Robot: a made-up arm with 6 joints.
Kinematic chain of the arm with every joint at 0, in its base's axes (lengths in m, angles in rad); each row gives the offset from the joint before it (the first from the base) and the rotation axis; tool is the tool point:
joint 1: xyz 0 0 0.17 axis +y
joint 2: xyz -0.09 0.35 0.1 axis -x
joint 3: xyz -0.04 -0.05 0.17 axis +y
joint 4: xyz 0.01 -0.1 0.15 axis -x
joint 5: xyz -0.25 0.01 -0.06 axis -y
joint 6: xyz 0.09 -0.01 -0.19 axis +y
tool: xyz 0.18 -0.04 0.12
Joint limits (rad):
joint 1: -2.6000..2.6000
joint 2: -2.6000..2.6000
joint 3: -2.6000..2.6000
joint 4: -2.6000..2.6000
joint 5: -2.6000..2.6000
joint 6: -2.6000..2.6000
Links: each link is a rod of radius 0.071 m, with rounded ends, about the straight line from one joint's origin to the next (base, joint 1, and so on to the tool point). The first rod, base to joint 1, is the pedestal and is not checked.
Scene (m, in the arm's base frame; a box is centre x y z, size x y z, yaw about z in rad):
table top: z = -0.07
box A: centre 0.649 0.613 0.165 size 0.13 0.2 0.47 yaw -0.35
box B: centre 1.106 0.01 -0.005 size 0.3 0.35 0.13 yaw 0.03
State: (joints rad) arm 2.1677 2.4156 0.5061 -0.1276 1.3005 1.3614
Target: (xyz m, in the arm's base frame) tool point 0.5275 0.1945 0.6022
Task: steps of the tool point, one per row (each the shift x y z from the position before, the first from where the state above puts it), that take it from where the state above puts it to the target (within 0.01 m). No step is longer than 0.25 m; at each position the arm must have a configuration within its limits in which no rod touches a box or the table.
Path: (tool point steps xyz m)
1: 0.0395 0.0737 -0.0029
2: 0.0551 0.0734 0.0306
3: 0.0494 0.0652 0.0749
4: 0.0149 0.0482 0.1161
5: -0.0459 0.0238 0.1363
6: -0.1200 -0.0057 0.1196
7: 0.1722 -0.0813 0.1459
8: 0.1740 -0.1447 0.0777
9: 0.1428 -0.1844 0.0021
10: 0.0852 -0.1946 -0.0625
11: 0.0155 -0.1753 -0.1031

